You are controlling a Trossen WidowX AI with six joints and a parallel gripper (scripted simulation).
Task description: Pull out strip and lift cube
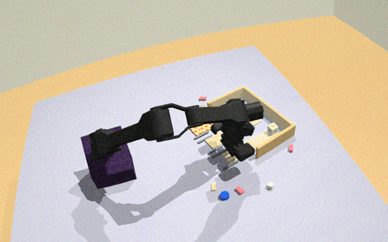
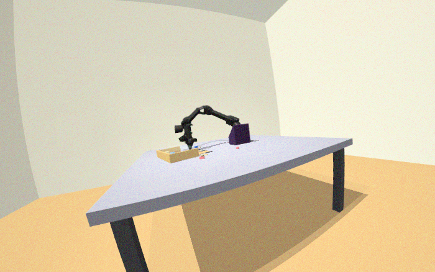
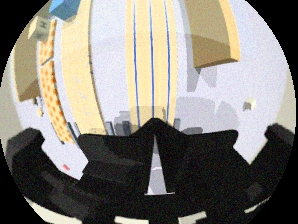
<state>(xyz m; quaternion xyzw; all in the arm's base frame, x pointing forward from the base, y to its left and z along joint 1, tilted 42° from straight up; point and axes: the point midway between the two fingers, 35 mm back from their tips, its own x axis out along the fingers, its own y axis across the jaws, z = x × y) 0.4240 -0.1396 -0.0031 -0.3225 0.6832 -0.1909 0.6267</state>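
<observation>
Now: gripper tip 9 cm short of the strip and 2 cm to the right of it. The rest, counted from my gripper tip: blue disc: 15 cm to the right, 9 cm behind.
</observation>
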